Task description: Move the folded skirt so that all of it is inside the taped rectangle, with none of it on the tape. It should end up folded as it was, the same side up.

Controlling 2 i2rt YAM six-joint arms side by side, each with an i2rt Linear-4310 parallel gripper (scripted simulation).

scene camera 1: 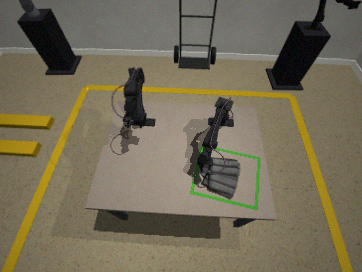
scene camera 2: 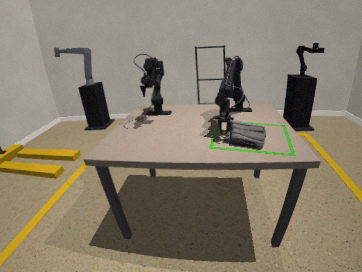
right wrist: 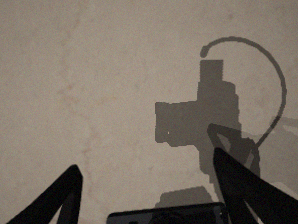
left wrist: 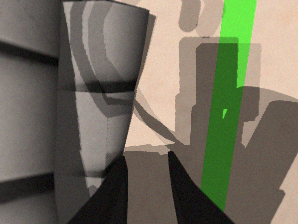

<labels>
One and the same spot on a grey pleated skirt: [left wrist: 75, 75] is [scene camera 2: 229, 135].
</labels>
